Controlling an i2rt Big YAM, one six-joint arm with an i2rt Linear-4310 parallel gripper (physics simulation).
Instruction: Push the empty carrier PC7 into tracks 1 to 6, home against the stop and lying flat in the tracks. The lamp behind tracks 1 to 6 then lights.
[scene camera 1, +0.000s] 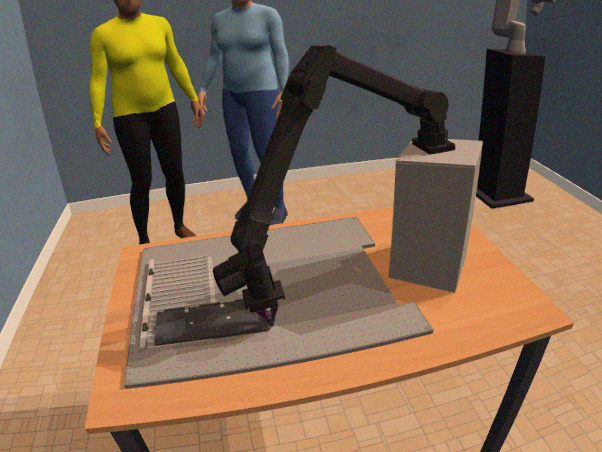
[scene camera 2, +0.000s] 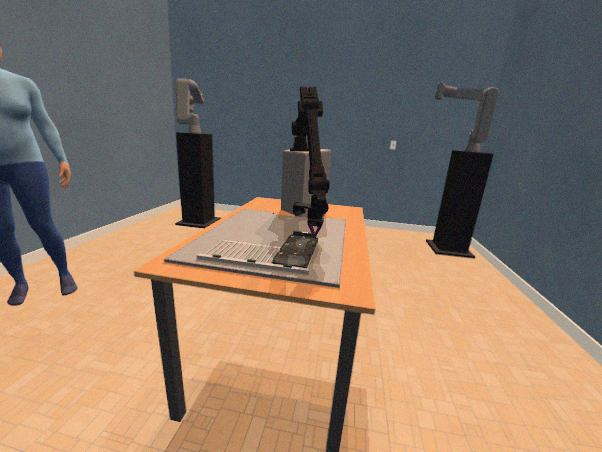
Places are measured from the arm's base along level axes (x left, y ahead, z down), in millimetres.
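Pixels of known places: gripper, between the fingertips: (scene camera 1: 271, 320) (scene camera 2: 314, 235); arm's base, origin of its link: (scene camera 1: 433, 146) (scene camera 2: 300, 150).
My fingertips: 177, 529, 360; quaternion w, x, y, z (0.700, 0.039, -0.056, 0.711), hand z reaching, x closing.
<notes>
For each thing: its top centre in the pictures, then the offset to it from my fingertips, as dx, dy, dz. Level surfaces: height alone.
- dark flat carrier PC7, centre of its top: (scene camera 1: 210, 314) (scene camera 2: 298, 244) -51, +157, -12
- green lamp, centre of its top: (scene camera 1: 144, 326) -55, +345, -3
- grey perforated plate, height of its surface: dz +18
- wooden table, height of its surface: dz +31
The dark flat carrier PC7 (scene camera 1: 210, 322) (scene camera 2: 298, 250) lies over the near-side tracks in scene camera 1, its long side along them. Its far end is close to the pale end bar (scene camera 1: 146, 311) (scene camera 2: 232, 260), with a narrow gap showing in scene camera 1. It looks about flat; whether it sits fully down in the tracks cannot be told. My gripper (scene camera 1: 270, 322) (scene camera 2: 314, 232) is shut on the carrier's end nearest the arm base. The fingertips are small and partly dark. The green lamp (scene camera 1: 145, 326) behind the carrier looks dark.
Bare pale tracks (scene camera 1: 180, 285) (scene camera 2: 240, 249) lie beside the carrier. Two more green lamps (scene camera 1: 148, 297) (scene camera 1: 151, 271) sit on the bar. A grey perforated plate (scene camera 1: 320, 327) lies under everything on the wooden table (scene camera 1: 300, 382). The grey pedestal (scene camera 1: 430, 225) carries the arm. Two people stand behind the table.
</notes>
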